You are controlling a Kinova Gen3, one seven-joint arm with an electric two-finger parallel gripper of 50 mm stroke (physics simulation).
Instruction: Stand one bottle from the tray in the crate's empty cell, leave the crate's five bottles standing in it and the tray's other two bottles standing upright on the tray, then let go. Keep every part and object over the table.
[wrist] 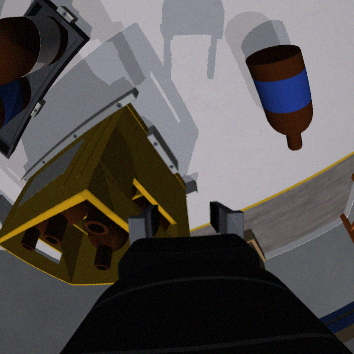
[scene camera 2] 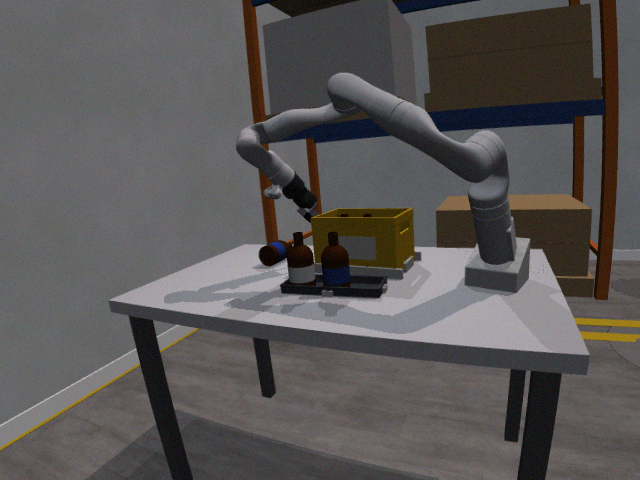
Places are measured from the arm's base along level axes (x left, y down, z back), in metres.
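Pixels of known places: gripper, fingertip midpoint: (wrist: 183, 213); arm's base at its link origin: (scene camera 2: 497, 252).
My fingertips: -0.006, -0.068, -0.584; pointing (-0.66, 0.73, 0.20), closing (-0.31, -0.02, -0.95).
Observation:
For each thing: its middle in the pictures, then the offset to it from my fingertips, as dx, dy, dz. Level surfaces: height alone.
- brown bottle with a blue label, body centre: (wrist: 287, 104) (scene camera 2: 279, 250) +0.016, +0.112, -0.170
- yellow crate at the middle of its body: (wrist: 87, 213) (scene camera 2: 364, 239) -0.022, +0.061, +0.168
- white-label bottle at the middle of its body: (wrist: 8, 49) (scene camera 2: 300, 260) +0.228, +0.066, +0.103
- blue-label bottle at the middle of its body: (scene camera 2: 335, 260) +0.204, +0.066, +0.202
- white table at its surface level: dy +0.149
My gripper (scene camera 2: 308, 212) (wrist: 183, 213) is open and empty, above the table beside the crate's left end in the scene view. A brown bottle with a blue label (scene camera 2: 275, 252) (wrist: 285, 92) is tipped on its side at the table's far left, apart from the fingers. The yellow crate (scene camera 2: 385, 245) (wrist: 112, 165) holds several brown bottles; their necks show, but the empty cell is not clear. A white-label bottle (scene camera 2: 300, 266) (wrist: 50, 40) and a blue-label bottle (scene camera 2: 336, 260) (wrist: 12, 100) stand upright on the black tray (scene camera 2: 371, 286) (wrist: 50, 87).
Grey brackets (scene camera 2: 408, 264) (wrist: 162, 148) sit at the crate's foot. The white table (scene camera 2: 454, 320) has its far left edge near the tipped bottle. The robot's base block (scene camera 2: 491, 276) stands at the right. A rack (scene camera 2: 608, 155) with boxes stands behind the table.

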